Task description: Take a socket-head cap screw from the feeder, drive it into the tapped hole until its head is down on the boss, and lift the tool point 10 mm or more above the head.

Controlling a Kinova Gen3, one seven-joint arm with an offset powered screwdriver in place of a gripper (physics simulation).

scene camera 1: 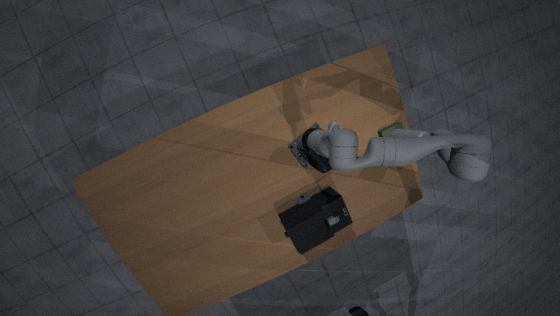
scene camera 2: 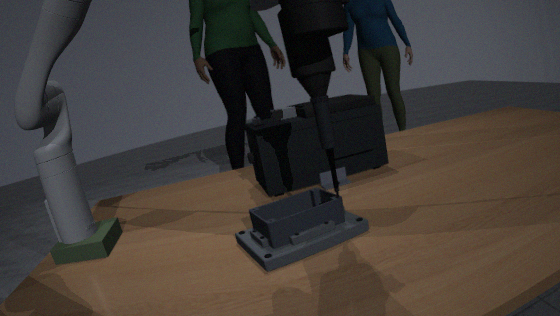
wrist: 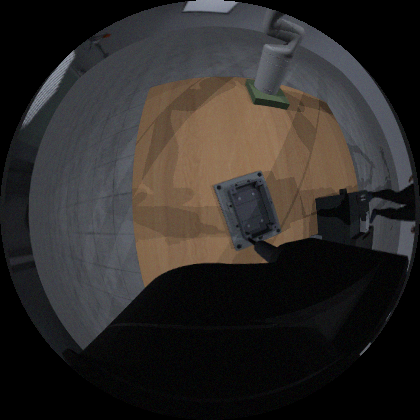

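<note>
A black screw feeder (wrist: 334, 223) is here for me to see. I can see a grey base plate (wrist: 222, 196) as well.
</note>
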